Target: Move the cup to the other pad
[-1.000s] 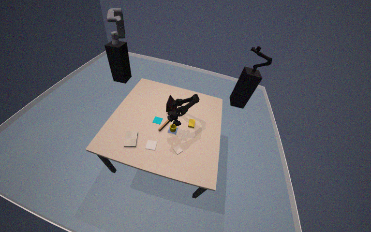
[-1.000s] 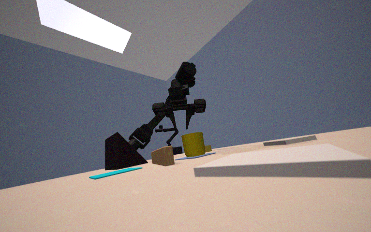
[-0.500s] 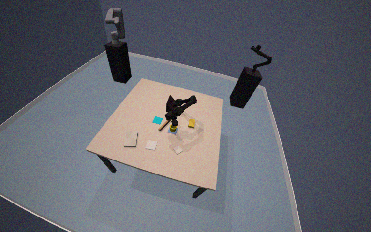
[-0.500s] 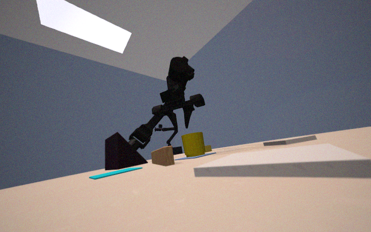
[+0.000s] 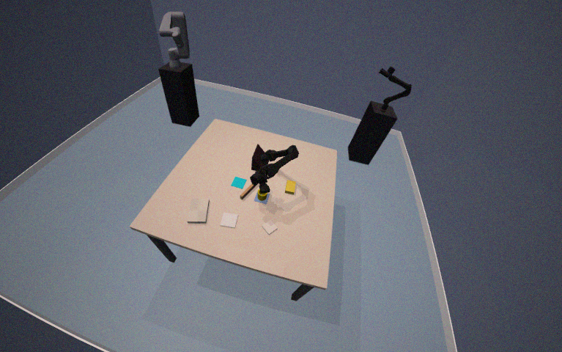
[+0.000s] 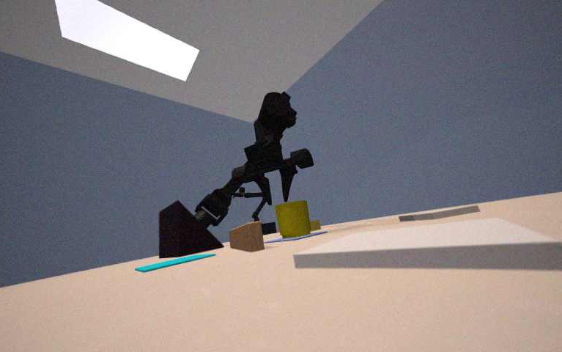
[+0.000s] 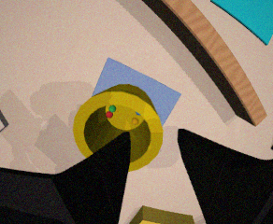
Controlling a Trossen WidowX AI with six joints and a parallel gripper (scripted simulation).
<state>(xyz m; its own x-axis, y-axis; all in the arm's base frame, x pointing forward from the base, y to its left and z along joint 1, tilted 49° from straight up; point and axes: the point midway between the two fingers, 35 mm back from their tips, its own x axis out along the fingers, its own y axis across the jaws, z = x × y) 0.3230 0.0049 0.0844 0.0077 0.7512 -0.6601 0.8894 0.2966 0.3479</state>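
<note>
My gripper tip is 40 mm above the cup, 20 mm short of it and 10 mm to the right of it. From my gripper tip the other things lie so: red marble (60 mm below, 40 mm ahead, 20 mm to the left); then blue pad (90 mm below, 20 mm to the left, 20 mm ahead); then curved wooden block (90 mm to the right, 70 mm below, 20 mm behind).
</note>
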